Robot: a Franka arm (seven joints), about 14 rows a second.
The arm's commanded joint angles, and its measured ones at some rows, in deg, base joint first. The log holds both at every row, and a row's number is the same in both.
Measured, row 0:
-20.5 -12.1 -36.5 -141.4 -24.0 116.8 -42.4
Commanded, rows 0 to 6:
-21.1 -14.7 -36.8 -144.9 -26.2 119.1 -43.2
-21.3 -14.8 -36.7 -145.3 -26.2 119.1 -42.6
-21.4 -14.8 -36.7 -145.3 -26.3 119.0 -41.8
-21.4 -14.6 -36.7 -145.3 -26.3 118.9 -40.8
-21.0 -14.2 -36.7 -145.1 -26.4 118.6 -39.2
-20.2 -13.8 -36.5 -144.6 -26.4 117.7 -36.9
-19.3 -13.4 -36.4 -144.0 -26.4 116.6 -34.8
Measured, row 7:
-20.4 -12.2 -36.8 -143.5 -24.8 117.7 -39.0
